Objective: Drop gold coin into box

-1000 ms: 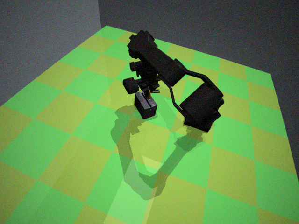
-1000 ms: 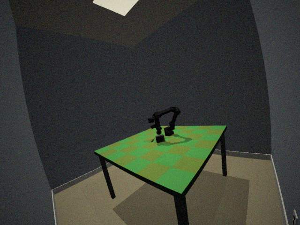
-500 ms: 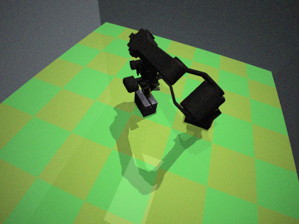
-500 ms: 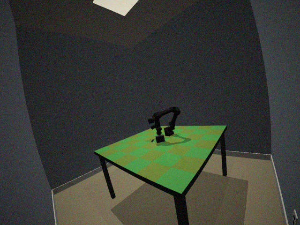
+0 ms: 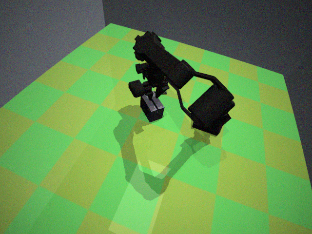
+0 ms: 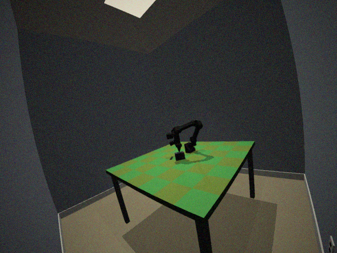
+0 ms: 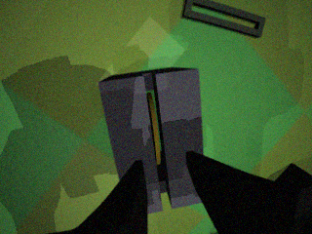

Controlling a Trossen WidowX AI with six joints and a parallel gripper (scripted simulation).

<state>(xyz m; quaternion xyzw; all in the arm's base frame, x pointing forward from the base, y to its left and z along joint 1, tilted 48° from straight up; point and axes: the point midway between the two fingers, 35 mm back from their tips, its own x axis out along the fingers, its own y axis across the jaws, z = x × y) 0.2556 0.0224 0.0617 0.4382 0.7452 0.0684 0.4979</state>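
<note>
Now: the gold coin 4 cm below my gripper tip.
</note>
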